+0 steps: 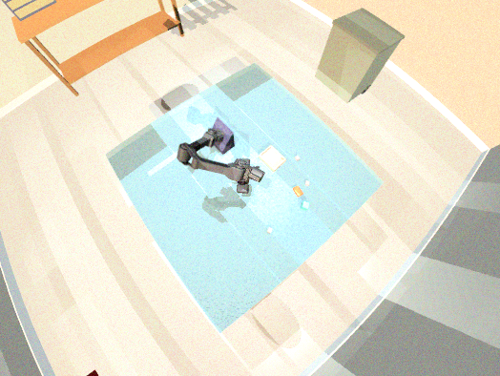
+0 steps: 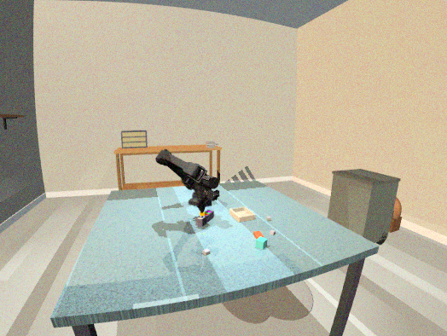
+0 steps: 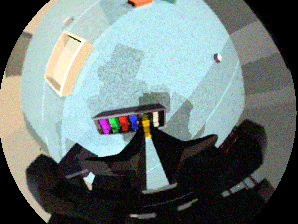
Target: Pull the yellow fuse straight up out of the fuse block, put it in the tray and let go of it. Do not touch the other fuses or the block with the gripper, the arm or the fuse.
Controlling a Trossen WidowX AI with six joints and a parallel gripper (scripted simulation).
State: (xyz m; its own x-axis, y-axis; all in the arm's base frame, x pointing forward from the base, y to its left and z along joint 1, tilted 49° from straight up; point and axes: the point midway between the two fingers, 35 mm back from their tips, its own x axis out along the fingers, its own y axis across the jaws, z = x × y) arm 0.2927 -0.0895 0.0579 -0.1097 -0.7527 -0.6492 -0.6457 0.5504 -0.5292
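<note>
The tray lies 24 cm to the left of my gripper tip, 6 cm below it and 1 cm ahead of it. From my gripper tip the other things lie so: orange block 26 cm ahead, 19 cm to the left, 6 cm below; teal cube 34 cm ahead, 14 cm to the left, 4 cm below; yellow fuse 1 cm below.
</note>
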